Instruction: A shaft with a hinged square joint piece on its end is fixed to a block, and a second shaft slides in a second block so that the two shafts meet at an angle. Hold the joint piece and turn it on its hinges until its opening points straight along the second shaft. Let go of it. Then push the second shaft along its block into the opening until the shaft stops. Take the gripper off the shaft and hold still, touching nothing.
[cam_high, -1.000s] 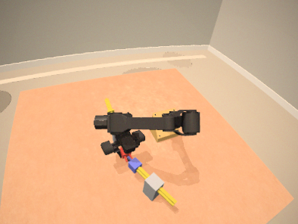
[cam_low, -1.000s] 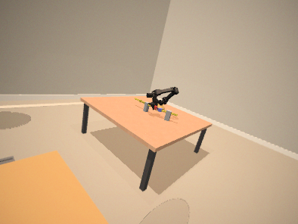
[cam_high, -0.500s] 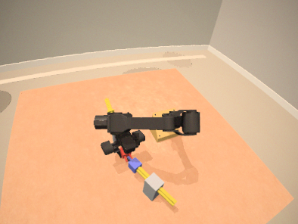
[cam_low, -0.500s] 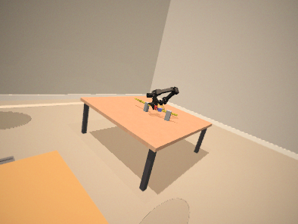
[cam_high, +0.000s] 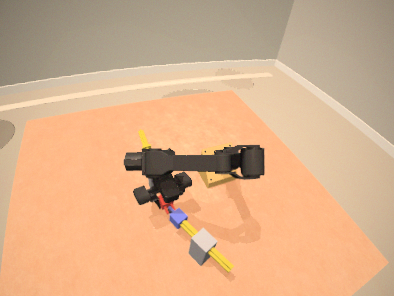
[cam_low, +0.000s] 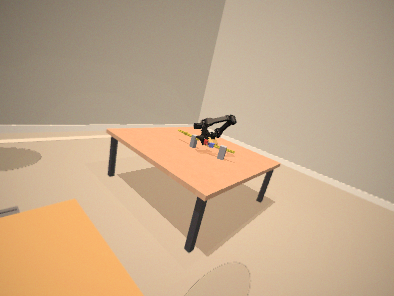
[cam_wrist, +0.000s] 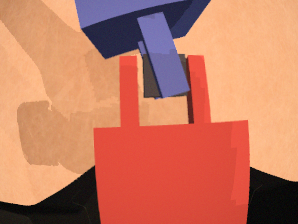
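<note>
Right now the red joint piece is 40 mm above my gripper tip and 10 mm to the left of it.
</note>
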